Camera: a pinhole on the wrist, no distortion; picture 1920 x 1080 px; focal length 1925.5 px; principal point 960.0 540.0 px. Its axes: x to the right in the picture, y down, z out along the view. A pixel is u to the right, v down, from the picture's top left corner.
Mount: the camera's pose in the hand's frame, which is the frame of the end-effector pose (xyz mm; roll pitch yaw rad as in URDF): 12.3 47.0 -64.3 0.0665 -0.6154 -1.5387
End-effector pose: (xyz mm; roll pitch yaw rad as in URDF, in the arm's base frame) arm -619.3 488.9 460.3 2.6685 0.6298 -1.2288
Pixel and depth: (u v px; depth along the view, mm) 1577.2 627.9 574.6
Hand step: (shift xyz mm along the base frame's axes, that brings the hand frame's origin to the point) -481.8 53.0 -280.8
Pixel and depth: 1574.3 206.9 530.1
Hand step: -465.6 134.2 -184.6
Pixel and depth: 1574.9 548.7 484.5
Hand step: -409.0 50.8 -215.5
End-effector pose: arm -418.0 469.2 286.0 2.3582 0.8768 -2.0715
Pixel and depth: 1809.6 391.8 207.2
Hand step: -129.6 126.0 -15.8
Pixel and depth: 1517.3 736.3 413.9
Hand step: -297.2 242.9 -87.6
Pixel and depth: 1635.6 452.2 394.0
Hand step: -249.3 272.3 -53.1
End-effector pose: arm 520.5 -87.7 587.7 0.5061 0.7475 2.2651
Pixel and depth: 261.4 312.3 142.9
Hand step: -141.9 -45.9 86.4
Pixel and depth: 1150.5 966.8 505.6
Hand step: -310.1 246.7 297.6
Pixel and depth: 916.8 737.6 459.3
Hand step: -296.3 147.7 297.6
